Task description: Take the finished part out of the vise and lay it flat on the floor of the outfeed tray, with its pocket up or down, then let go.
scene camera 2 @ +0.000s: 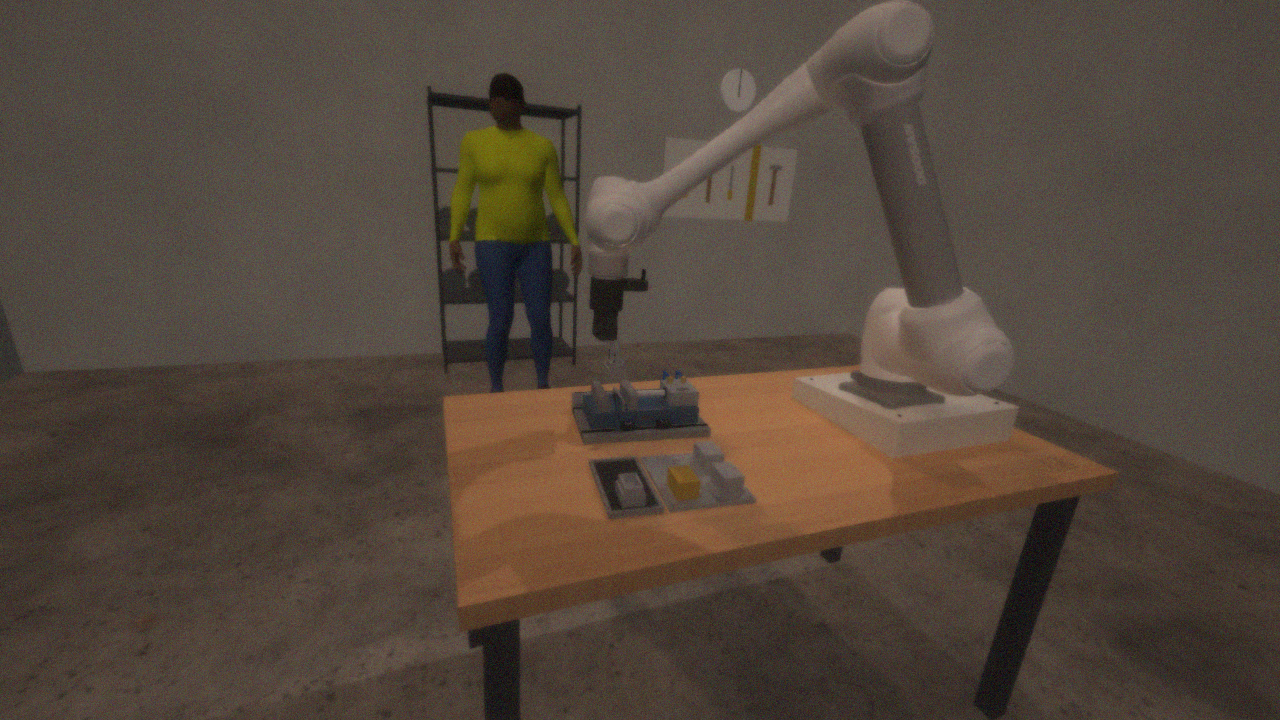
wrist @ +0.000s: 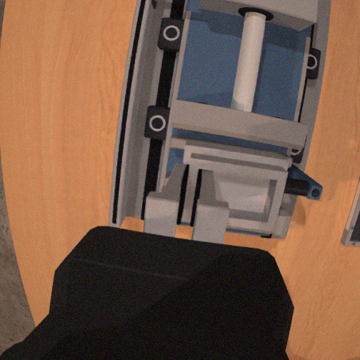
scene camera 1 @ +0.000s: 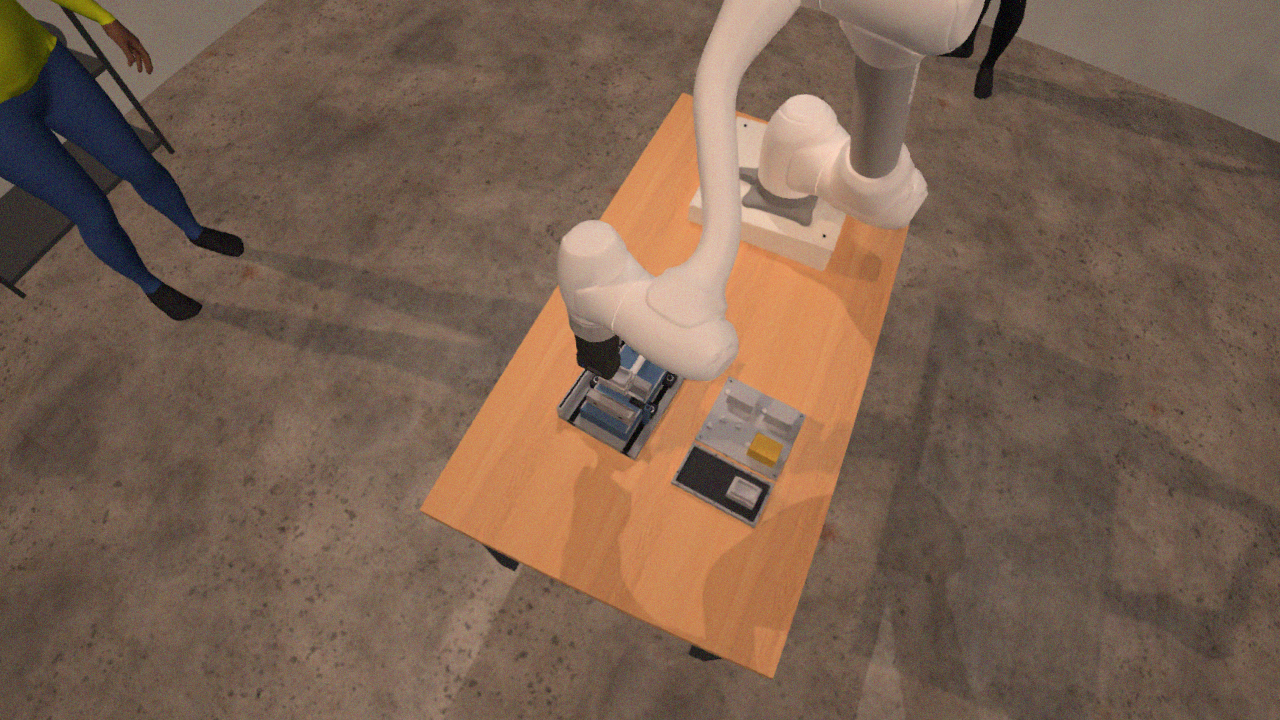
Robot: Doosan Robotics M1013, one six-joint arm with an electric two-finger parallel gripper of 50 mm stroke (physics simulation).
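Frame: origin at the arm's base, x back, y left, z down, level; centimetres.
Where they show: gripper, fingertip midpoint: (scene camera 2: 613, 363) (scene camera 1: 606, 370); arm's base, origin of the base link: (scene camera 2: 889, 395) (scene camera 1: 784, 192).
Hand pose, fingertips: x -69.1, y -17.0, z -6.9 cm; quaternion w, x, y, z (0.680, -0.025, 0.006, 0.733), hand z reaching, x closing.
Note:
Things, the pixels of their centre, and the offset from my fingertips.
- vise, body centre: (scene camera 1: 632, 373) (scene camera 2: 639, 404) dx +6.1, dy +3.2, dz +9.6 cm
- finished part, body centre: (scene camera 1: 617, 376) (scene camera 2: 615, 368) dx -0.1, dy +2.4, dz +0.4 cm
- grey pocketed part, body centre: (scene camera 2: 630, 489) (scene camera 1: 744, 491) dx -7.0, dy +34.2, dz +12.2 cm
- grey plate, body centre: (scene camera 2: 694, 478) (scene camera 1: 751, 427) dx +7.8, dy +30.9, dz +14.1 cm
- yellow block, body centre: (scene camera 2: 683, 482) (scene camera 1: 764, 450) dx +3.1, dy +35.0, dz +11.9 cm
The vise (scene camera 1: 610, 417) (scene camera 2: 657, 416) (wrist: 237, 122) is blue with grey jaws. My gripper (scene camera 1: 614, 374) (scene camera 2: 612, 360) (wrist: 191, 183) is shut on one side wall of the finished part (scene camera 2: 614, 369) (wrist: 245, 197), a grey block with a rectangular pocket facing up. Scene camera 2 shows the part a little above the jaws; its outline is faint there. My fingers hide part of its left wall in the wrist view. The outfeed tray (scene camera 1: 707, 474) (scene camera 2: 611, 470) has a dark floor and a light rim. Another grey pocketed part (scene camera 1: 744, 491) (scene camera 2: 630, 488) lies in it at one end.
A grey plate (scene camera 1: 720, 434) beside the outfeed tray bears a yellow block (scene camera 1: 764, 449) (scene camera 2: 682, 482) and grey blocks (scene camera 1: 783, 417) (scene camera 2: 727, 480). A black rod with a blue end (wrist: 314, 191) sticks out beside the vise. A person in yellow (scene camera 2: 510, 183) stands behind the table.

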